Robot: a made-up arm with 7 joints. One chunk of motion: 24 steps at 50 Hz.
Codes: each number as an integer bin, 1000 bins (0 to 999) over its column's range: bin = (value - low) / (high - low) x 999, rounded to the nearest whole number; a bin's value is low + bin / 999 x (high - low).
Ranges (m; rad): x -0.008..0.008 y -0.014..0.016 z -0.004..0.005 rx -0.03..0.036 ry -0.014..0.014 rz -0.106..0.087
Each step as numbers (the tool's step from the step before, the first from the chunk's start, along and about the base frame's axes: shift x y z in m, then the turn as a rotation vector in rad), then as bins.
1 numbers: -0.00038 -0.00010 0.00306 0.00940 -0.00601 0.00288
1 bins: 476 463 784 596 285 564
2 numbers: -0.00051 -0.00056 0.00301 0.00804 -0.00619 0.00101
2 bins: 468 448 778 576 279 554
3 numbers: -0.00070 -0.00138 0.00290 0.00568 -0.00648 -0.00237
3 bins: 456 420 766 540 268 536
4 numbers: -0.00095 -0.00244 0.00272 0.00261 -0.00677 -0.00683
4 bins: 440 385 746 494 258 513
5 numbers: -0.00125 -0.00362 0.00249 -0.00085 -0.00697 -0.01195
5 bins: 421 346 720 441 251 487
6 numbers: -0.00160 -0.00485 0.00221 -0.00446 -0.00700 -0.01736
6 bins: 400 305 689 387 250 459
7 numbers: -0.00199 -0.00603 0.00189 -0.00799 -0.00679 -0.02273
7 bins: 375 265 654 333 257 431
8 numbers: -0.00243 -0.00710 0.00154 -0.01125 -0.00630 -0.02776
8 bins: 348 230 615 284 275 405
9 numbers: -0.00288 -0.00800 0.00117 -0.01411 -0.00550 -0.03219
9 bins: 320 200 574 241 303 382
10 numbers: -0.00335 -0.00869 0.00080 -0.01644 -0.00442 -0.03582
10 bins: 290 177 533 205 342 363
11 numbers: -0.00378 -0.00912 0.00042 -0.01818 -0.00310 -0.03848
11 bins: 263 163 491 179 389 349
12 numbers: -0.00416 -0.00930 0.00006 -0.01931 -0.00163 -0.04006
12 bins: 240 157 451 162 441 341
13 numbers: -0.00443 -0.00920 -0.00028 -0.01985 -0.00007 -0.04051
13 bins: 223 160 413 154 497 339
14 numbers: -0.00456 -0.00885 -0.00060 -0.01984 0.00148 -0.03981
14 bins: 215 171 377 154 552 343
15 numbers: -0.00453 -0.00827 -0.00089 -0.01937 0.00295 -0.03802
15 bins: 217 191 345 161 605 352
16 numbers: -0.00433 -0.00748 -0.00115 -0.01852 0.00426 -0.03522
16 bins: 229 217 316 174 651 366
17 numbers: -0.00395 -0.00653 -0.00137 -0.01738 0.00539 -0.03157
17 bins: 253 249 292 191 692 385
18 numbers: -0.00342 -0.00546 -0.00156 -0.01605 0.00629 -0.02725
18 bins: 286 284 271 211 724 408
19 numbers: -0.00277 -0.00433 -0.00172 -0.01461 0.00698 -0.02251
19 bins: 327 322 253 233 749 432
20 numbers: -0.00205 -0.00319 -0.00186 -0.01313 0.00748 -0.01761
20 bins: 372 360 238 255 766 458
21 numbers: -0.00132 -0.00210 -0.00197 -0.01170 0.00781 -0.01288
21 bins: 417 396 225 277 778 482
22 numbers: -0.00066 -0.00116 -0.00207 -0.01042 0.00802 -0.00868
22 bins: 458 428 214 296 786 504
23 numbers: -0.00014 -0.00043 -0.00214 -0.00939 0.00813 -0.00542
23 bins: 491 452 206 312 790 521
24 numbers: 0.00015 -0.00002 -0.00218 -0.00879 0.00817 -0.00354
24 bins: 509 466 202 321 791 530
